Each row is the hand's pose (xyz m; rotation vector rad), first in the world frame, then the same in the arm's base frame.
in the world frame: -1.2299 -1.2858 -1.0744 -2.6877 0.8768 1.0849
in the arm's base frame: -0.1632 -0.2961 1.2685 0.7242 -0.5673 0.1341
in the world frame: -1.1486 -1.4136 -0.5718 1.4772 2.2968 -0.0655
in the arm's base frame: -0.1864 0.1091 0.9356 -0.4098 0.8484 -1.9109
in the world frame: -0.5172 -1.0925 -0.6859 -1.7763 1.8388 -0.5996
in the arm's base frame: 0.3363 -0.2514 0.6016 1.3750 0.1958 1.4048
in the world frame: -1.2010 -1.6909 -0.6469 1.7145 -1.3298 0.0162
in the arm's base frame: -0.1370 0.2837 1.1645 -0.2500 0.0009 1.1033
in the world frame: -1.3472 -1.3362 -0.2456 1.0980 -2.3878 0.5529
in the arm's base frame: -0.4781 0.2614 0.7271 0.2073 0.0095 2.1180
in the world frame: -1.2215 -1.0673 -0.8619 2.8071 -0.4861 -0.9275
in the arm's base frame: -0.2733 -0.3372 0.9872 0.4593 -0.3401 -0.0404
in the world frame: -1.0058 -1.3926 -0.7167 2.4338 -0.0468 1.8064
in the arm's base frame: -0.0219 -0.0053 0.9769 0.5848 1.5678 0.3116
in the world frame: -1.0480 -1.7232 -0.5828 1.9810 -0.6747 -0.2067
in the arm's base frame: -0.0039 0.3393 1.0764 -0.3301 0.0436 0.4941
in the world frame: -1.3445 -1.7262 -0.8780 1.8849 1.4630 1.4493
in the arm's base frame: -0.1978 0.1776 1.4100 0.0105 1.8318 -0.8308
